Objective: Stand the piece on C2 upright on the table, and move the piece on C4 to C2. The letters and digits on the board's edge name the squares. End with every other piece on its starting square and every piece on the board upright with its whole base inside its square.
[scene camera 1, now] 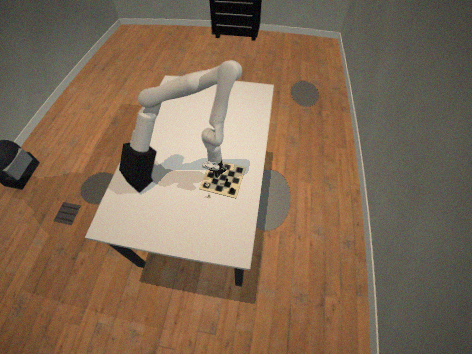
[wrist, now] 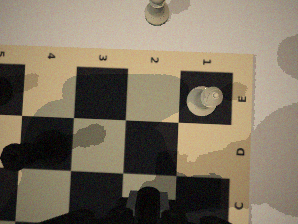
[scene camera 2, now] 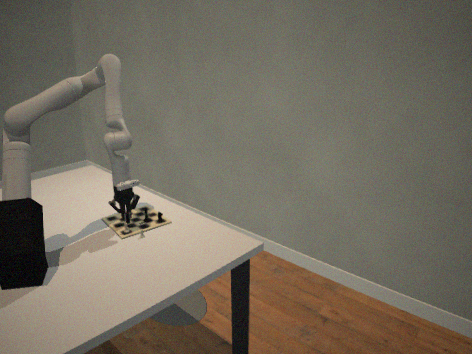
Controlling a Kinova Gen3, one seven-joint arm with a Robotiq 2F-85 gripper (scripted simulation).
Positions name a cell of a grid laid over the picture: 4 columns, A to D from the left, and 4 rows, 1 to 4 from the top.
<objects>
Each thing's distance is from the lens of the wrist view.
white piece (wrist: C2): 15 cm
chessboard (wrist: B3): 18 cm
</objects>
